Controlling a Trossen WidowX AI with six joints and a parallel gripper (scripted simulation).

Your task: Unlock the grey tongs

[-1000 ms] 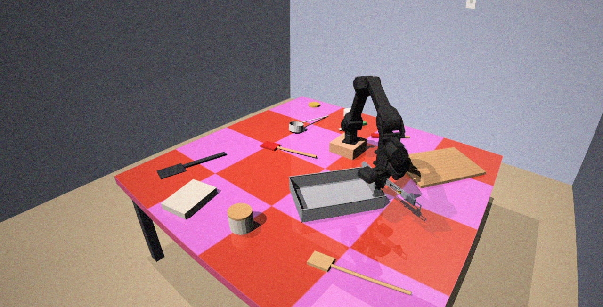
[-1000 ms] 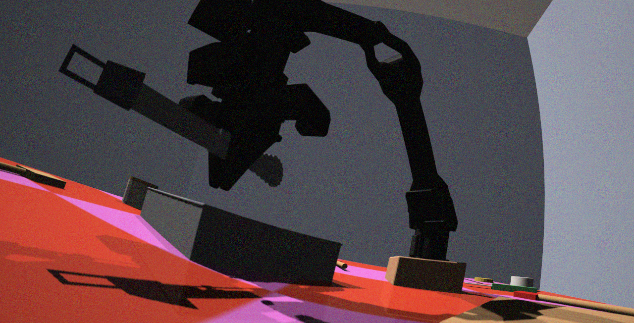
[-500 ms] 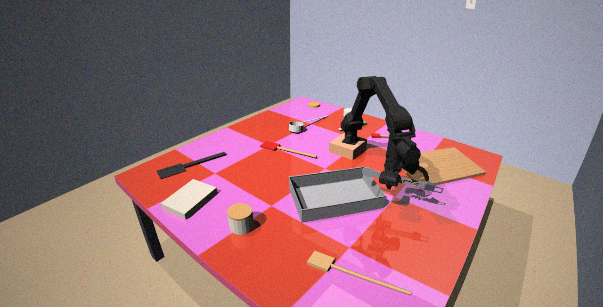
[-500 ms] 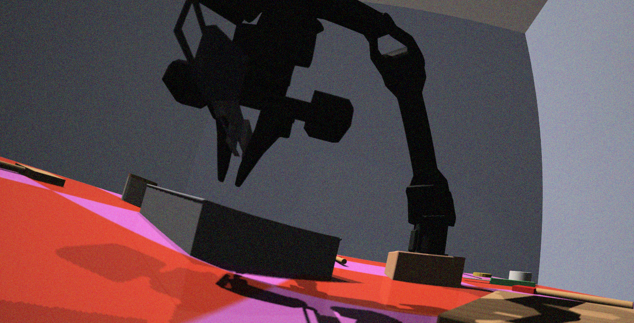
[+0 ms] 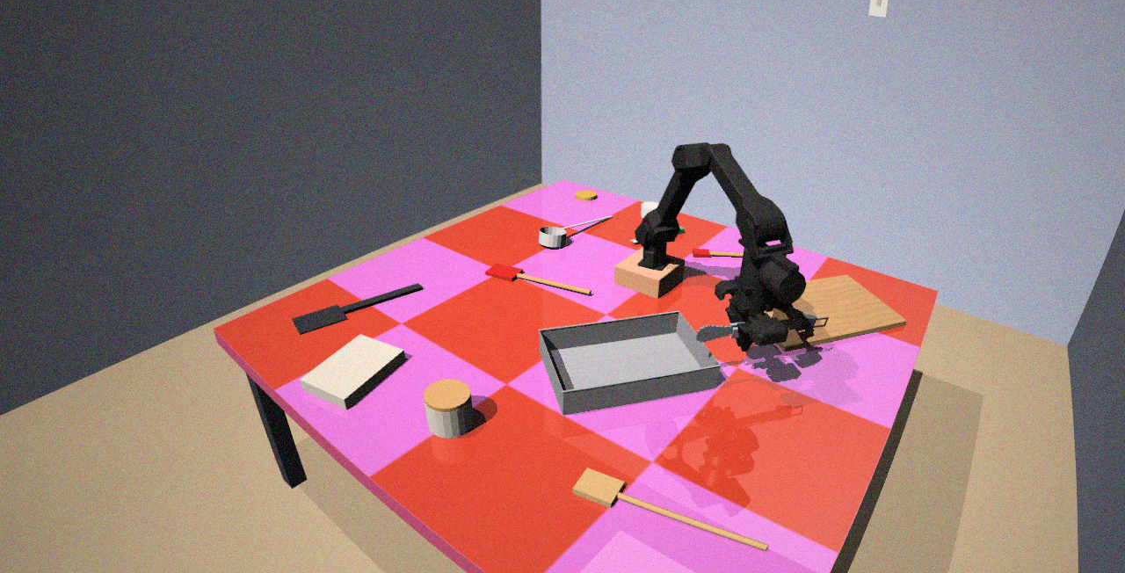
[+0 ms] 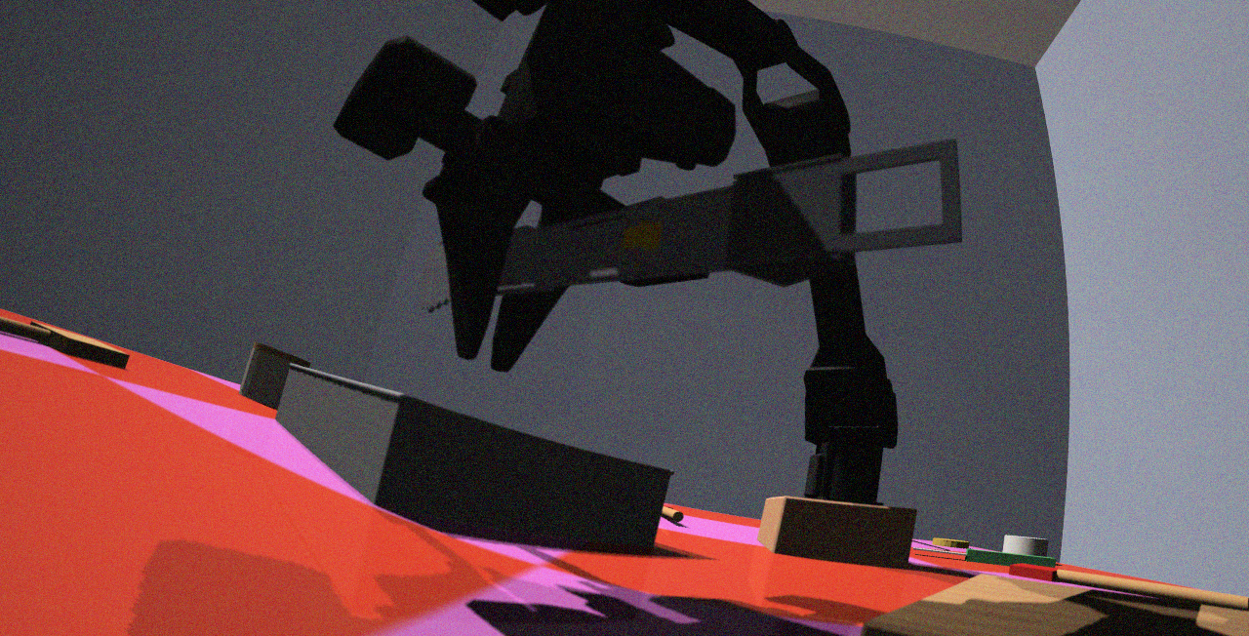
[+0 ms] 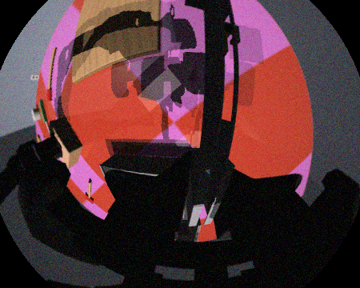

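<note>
The wooden board lies 36 cm behind my gripper tip, 11 cm to the left of it and 7 cm below it. Also, from my gripper tip: red spatula 57 cm to the right, 13 cm behind, 7 cm below; black spatula 85 cm to the right, 21 cm ahead, 7 cm below; roasting tin 20 cm to the right, 8 cm ahead, 5 cm below.
</note>
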